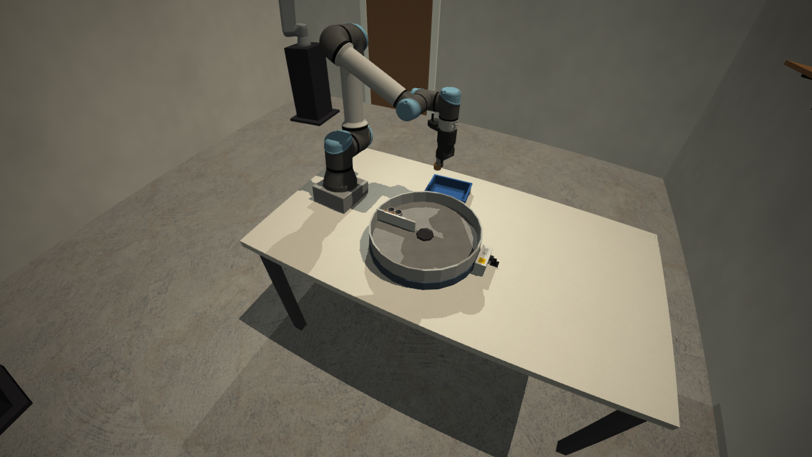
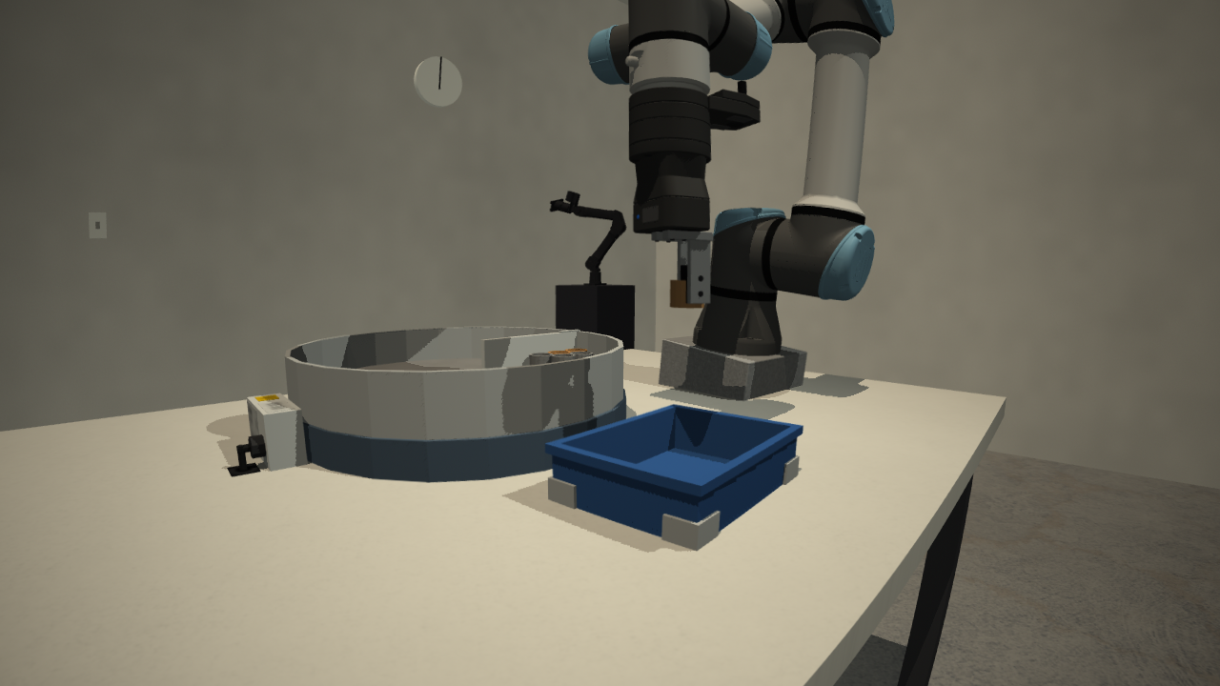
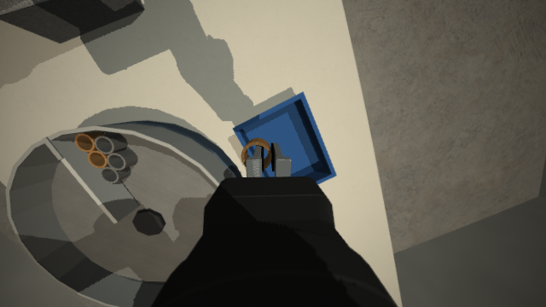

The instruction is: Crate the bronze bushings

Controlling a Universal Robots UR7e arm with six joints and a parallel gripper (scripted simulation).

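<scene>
Right now my hand is 5 cm short of the blue crate, 3 cm to the right of it and 15 cm above it. Also, from my hand: turning table (7 cm ahead, 31 cm to the right, 13 cm below).
</scene>
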